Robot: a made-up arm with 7 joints. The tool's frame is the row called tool.
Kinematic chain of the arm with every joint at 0, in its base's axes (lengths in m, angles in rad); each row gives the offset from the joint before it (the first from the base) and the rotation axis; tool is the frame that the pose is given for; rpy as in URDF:
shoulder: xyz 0 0 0.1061 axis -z
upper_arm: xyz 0 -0.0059 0.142 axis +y
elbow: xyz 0 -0.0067 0.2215 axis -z
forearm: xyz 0 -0.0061 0.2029 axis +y
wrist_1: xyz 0 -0.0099 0.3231 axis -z
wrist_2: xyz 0 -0.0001 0.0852 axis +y
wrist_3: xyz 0 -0.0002 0.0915 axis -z
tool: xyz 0 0 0 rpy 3.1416 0 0
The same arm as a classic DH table. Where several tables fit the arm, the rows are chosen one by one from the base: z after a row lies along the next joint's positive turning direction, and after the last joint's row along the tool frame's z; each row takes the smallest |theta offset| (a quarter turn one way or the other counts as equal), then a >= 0, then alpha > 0; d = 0 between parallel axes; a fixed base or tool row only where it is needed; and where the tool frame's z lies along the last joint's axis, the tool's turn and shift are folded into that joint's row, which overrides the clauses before.
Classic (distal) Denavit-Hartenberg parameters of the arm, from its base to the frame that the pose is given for. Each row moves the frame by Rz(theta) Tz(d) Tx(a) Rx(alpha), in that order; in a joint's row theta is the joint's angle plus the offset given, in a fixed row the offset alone. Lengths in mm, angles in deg.
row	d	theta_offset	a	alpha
base (fixed)	0	0	0	180
shoulder	-248.1	0	0	90
upper_arm	-12.6	0	0	-90
elbow	-424.4	0	0	90
forearm	-16	0	0	-90
wrist_1	-408.3	0	0	90
wrist_2	-0.3	0	0	-90
wrist_3	-91.5	0	0	0

